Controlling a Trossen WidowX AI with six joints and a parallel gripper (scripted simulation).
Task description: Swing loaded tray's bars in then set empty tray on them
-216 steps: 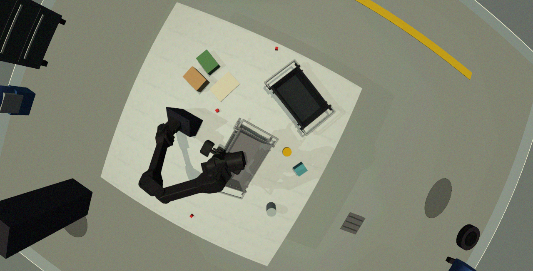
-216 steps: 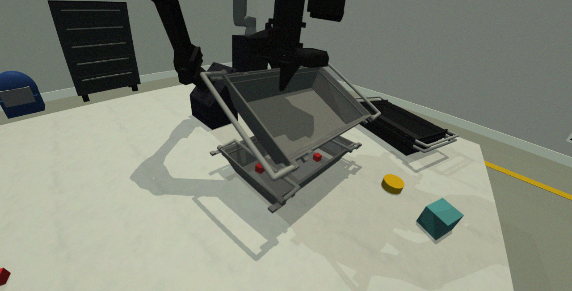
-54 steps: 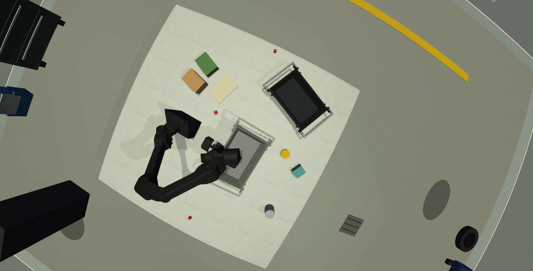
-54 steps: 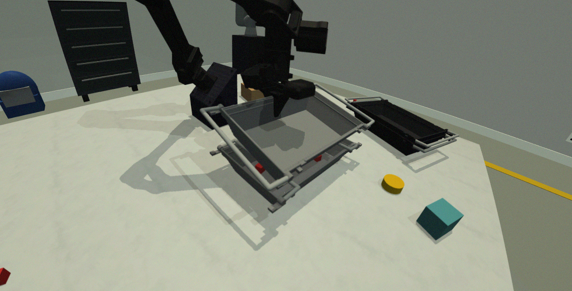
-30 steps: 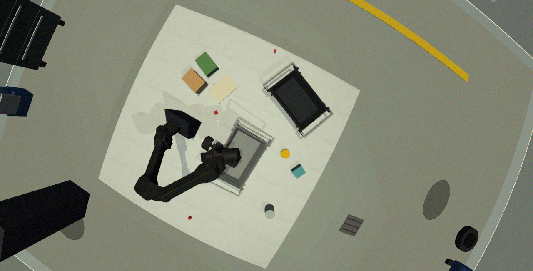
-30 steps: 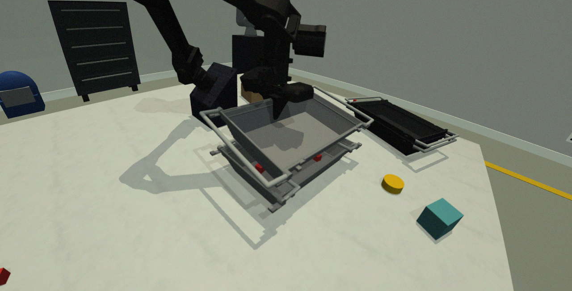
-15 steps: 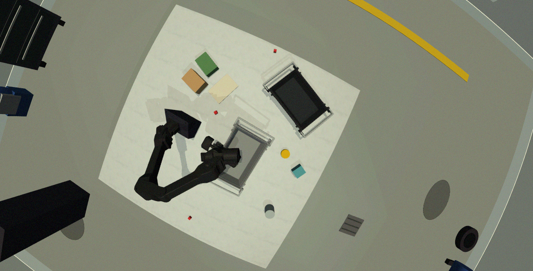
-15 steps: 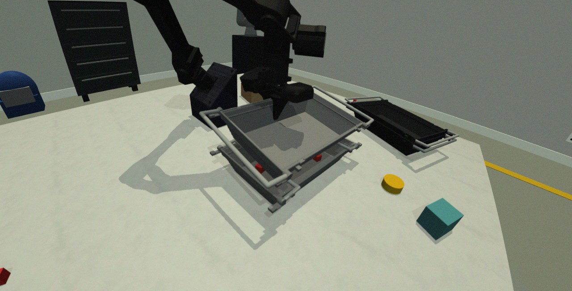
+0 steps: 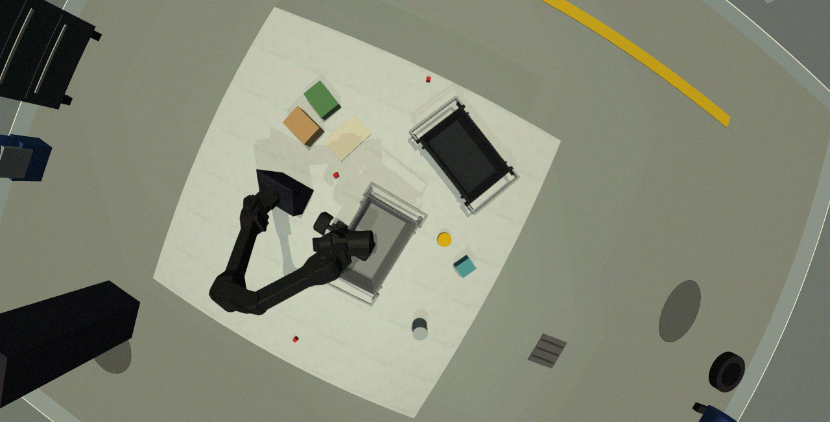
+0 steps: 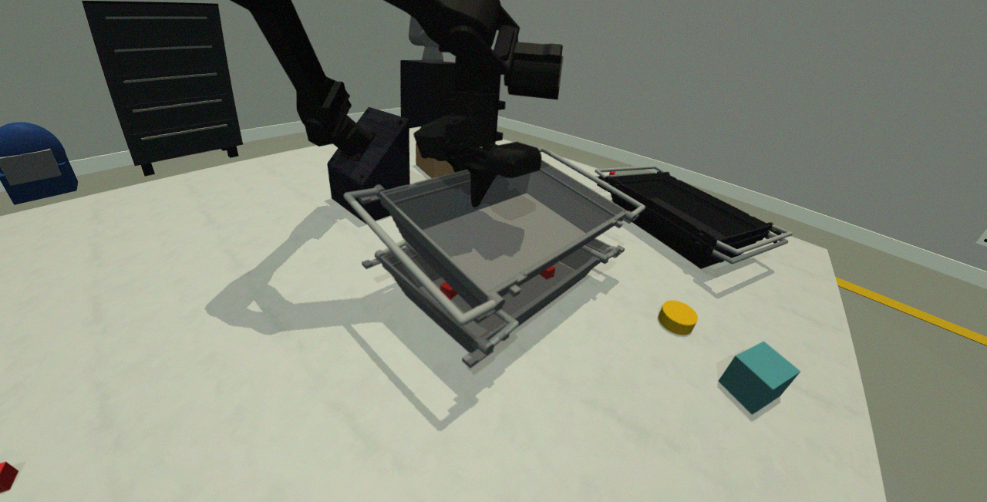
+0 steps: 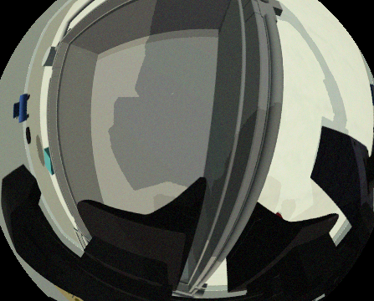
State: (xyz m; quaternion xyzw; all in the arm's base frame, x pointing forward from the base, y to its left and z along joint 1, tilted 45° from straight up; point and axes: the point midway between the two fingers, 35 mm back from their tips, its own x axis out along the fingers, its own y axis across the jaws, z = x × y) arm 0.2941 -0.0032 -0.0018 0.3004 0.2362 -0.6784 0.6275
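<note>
My gripper tip is now 8 cm short of the grey tray, 1 cm to the left of it and 2 cm below it. From my gripper tip the other things lie so: cream block (17 cm behind, 28 cm to the left, 10 cm below); red block (4 cm ahead, 8 cm to the right, 9 cm below); yellow disc (30 cm ahead, 9 cm to the left, 9 cm below).
</note>
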